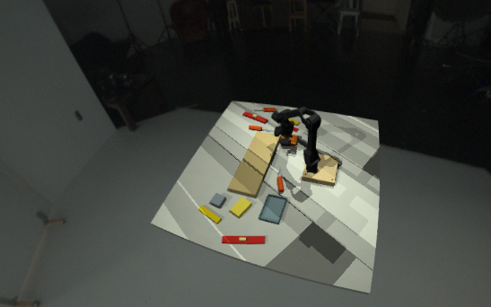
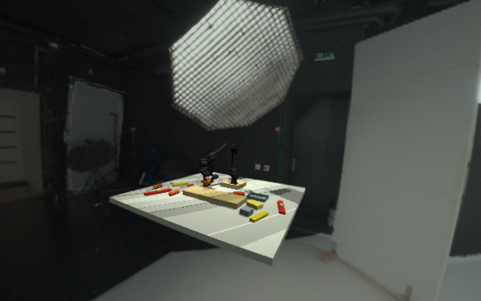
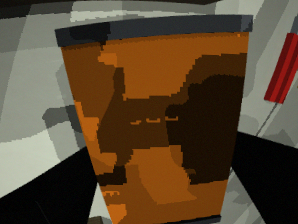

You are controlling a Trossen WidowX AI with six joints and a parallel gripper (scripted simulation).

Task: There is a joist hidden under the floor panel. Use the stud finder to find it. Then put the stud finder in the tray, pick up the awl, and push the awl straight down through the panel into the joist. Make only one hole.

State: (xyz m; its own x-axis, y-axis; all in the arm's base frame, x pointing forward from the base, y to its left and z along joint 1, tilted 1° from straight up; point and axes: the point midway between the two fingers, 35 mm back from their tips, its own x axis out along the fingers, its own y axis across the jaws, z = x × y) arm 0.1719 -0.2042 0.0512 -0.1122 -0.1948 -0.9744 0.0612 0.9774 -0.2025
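Now: gripper tip 1 cm past the stud finder and 2 cm above it. From my gripper tip the other things lie so: blue-grey tray: 3 cm ahead, 50 cm to the left, 5 cm below; yellow block: 21 cm ahead, 52 cm to the left, 5 cm below; awl: 1 cm behind, 5 cm to the right, 6 cm below.
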